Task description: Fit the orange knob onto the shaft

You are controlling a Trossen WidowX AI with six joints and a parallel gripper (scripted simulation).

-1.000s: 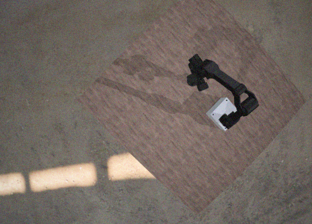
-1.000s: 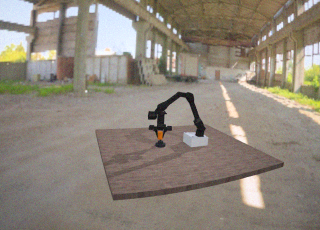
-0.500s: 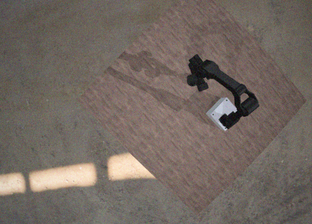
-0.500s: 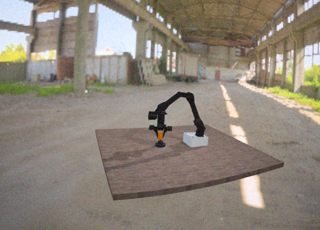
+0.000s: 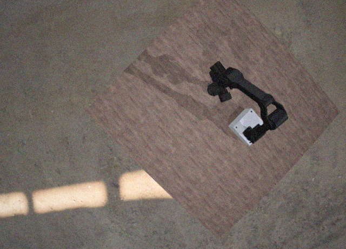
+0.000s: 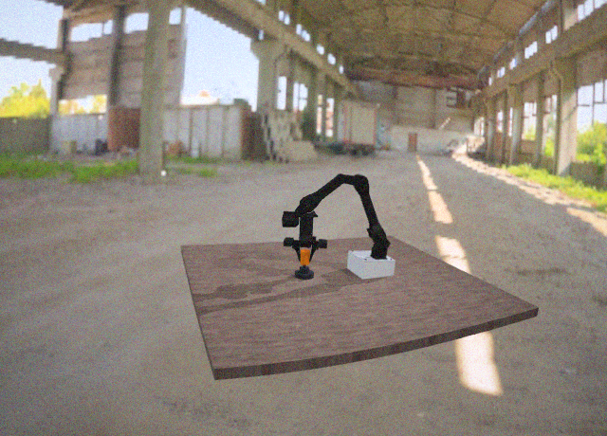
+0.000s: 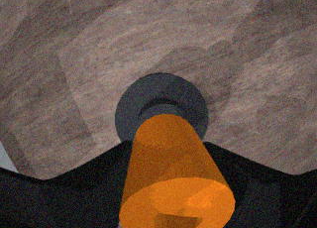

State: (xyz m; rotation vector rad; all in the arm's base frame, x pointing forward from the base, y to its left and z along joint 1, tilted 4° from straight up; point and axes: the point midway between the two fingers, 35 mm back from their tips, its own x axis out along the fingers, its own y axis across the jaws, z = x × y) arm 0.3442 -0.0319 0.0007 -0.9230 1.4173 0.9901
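Right now the dark round pedestal is 40 mm below my gripper tip. Round my gripper tip: orange knob 20 mm above.
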